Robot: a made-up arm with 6 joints. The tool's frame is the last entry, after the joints. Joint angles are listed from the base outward.
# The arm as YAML. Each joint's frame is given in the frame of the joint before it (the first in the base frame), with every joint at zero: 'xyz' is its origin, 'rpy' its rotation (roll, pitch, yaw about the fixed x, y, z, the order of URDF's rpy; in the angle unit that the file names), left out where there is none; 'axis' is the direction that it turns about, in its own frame. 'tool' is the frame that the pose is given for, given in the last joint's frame.
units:
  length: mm
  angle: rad
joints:
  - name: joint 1
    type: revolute
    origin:
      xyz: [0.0, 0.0, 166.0]
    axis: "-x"
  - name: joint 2
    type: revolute
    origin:
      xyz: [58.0, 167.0, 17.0]
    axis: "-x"
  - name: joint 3
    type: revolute
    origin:
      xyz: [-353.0, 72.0, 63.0]
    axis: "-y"
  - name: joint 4
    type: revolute
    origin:
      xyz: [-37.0, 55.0, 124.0]
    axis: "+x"
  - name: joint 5
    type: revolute
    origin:
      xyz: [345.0, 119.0, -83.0]
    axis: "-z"
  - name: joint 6
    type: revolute
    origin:
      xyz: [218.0, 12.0, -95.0]
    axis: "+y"
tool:
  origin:
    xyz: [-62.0, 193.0, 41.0]
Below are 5 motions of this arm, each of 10 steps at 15 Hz.
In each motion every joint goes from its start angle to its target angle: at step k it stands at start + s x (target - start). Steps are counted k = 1, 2, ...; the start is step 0. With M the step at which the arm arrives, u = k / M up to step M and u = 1 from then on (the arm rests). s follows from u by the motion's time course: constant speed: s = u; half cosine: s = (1 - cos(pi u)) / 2; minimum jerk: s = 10 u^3 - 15 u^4 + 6 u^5.
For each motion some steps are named. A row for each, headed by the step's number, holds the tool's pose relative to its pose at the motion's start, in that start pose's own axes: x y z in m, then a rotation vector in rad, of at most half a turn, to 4 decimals.
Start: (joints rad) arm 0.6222 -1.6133 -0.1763 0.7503 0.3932 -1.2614
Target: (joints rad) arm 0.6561 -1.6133 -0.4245 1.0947 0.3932 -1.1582
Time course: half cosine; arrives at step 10
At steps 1, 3, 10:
1: -0.0001 -0.0003 -0.0010 -0.0024 0.0094 -0.0064
3: 0.0000 -0.0027 -0.0089 -0.0209 0.0783 -0.0551
10: 0.0115 -0.0261 -0.0559 -0.1099 0.3527 -0.2900

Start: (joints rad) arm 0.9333 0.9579 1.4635 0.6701 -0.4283 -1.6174
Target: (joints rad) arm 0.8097 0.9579 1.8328 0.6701 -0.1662 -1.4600
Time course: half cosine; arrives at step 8
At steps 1, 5, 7, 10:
1: 0.0064 -0.0009 -0.0031 -0.0047 -0.0069 0.0055
5: 0.1209 -0.0111 -0.0409 -0.0894 -0.1296 0.0847
7: 0.1694 -0.0125 -0.0479 -0.1254 -0.1826 0.1089
10: 0.1762 -0.0126 -0.0485 -0.1304 -0.1901 0.1119

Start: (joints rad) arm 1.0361 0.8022 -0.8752 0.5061 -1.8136 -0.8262
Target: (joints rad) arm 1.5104 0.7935 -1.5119 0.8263 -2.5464 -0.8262
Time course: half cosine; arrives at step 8
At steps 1, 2, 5, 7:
1: -0.0084 -0.0043 0.0010 0.0122 -0.0046 -0.0073
2: -0.0328 -0.0167 0.0047 0.0430 -0.0208 -0.0270
5: -0.1648 -0.0717 0.0409 0.1028 -0.1480 -0.0856
7: -0.2365 -0.0887 0.0654 0.0745 -0.2179 -0.0805

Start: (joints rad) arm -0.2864 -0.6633 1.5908 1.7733 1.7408 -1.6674
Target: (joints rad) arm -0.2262 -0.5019 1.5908 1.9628 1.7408 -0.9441
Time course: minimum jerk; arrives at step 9
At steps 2, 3, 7, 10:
2: -0.0074 -0.0074 0.0050 -0.0022 0.0671 0.0190
3: -0.0193 -0.0206 0.0132 -0.0092 0.1842 0.0519
7: -0.0650 -0.0909 0.0435 -0.1125 0.8077 0.2092
10: -0.0686 -0.0983 0.0452 -0.1301 0.8739 0.2232

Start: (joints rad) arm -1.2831 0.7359 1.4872 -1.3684 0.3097 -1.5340
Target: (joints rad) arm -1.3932 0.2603 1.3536 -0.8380 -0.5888 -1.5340
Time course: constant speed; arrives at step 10
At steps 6, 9, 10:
6: -0.0504 0.1095 0.1562 0.4905 0.3739 -0.3291
9: -0.0236 0.1234 0.2079 0.6728 0.4839 -0.5753
10: -0.0111 0.1218 0.2184 0.7218 0.5057 -0.6660

